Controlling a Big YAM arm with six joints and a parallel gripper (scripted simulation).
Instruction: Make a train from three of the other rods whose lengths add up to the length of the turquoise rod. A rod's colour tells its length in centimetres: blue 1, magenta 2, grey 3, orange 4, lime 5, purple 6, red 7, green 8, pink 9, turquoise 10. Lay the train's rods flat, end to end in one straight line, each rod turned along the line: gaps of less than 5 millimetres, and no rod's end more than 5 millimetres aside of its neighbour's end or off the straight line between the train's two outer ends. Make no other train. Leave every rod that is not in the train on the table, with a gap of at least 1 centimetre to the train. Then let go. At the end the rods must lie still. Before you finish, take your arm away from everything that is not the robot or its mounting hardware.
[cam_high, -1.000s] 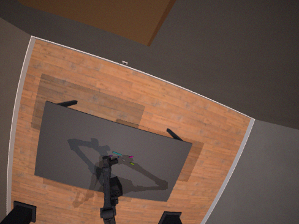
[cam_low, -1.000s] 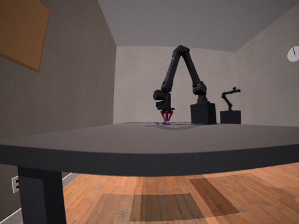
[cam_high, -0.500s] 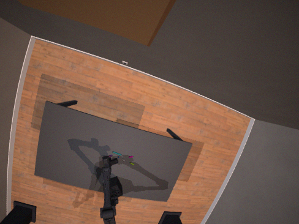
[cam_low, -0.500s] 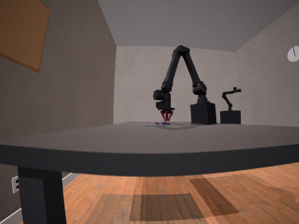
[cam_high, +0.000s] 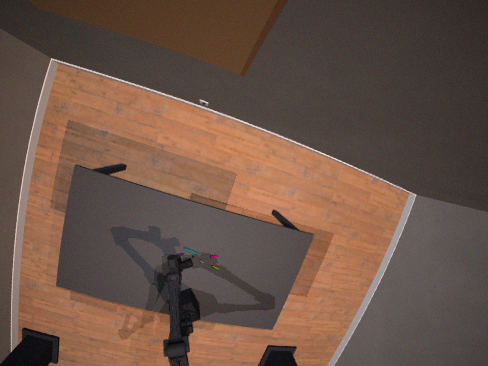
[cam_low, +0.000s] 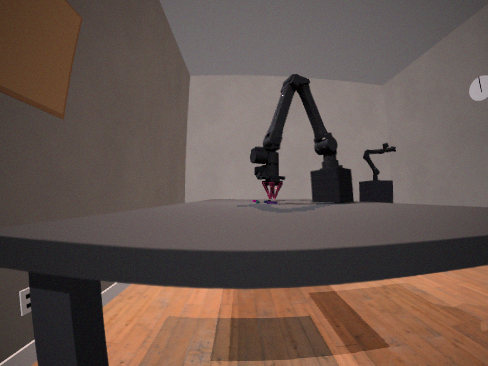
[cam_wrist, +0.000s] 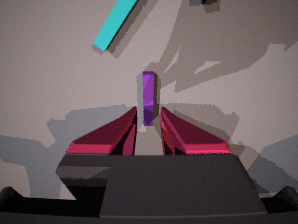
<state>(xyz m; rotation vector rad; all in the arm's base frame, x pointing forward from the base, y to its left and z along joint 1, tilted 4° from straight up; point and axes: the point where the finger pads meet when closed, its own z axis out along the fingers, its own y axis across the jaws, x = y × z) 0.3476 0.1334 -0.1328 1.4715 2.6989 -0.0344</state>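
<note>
The purple rod is 2 cm below my hand. From my hand the other things lie so: turquoise rod 6 cm ahead, 8 cm to the right, 2 cm below; then blue rod 2 cm ahead, 10 cm to the right, 2 cm below; then grey rod 17 cm to the right, 2 cm below.
</note>
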